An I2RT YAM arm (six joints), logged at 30 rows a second.
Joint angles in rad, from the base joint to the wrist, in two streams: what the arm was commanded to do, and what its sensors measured. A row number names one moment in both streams.
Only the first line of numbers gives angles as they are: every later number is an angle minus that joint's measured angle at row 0.
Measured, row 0: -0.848, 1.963, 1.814, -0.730, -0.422, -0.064
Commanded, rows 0 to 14: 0.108, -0.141, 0.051, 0.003, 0.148, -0.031; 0.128, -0.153, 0.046, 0.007, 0.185, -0.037; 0.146, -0.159, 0.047, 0.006, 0.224, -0.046; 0.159, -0.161, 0.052, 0.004, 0.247, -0.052; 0.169, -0.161, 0.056, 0.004, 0.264, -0.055; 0.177, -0.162, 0.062, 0.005, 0.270, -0.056; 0.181, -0.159, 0.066, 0.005, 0.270, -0.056; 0.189, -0.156, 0.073, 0.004, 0.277, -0.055; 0.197, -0.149, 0.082, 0.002, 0.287, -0.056; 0.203, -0.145, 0.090, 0.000, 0.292, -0.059; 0.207, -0.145, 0.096, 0.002, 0.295, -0.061; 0.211, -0.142, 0.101, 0.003, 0.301, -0.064; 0.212, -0.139, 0.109, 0.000, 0.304, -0.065; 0.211, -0.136, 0.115, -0.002, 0.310, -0.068; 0.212, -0.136, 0.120, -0.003, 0.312, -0.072
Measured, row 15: 0.198, -0.129, 0.055, -0.037, 0.283, -0.049
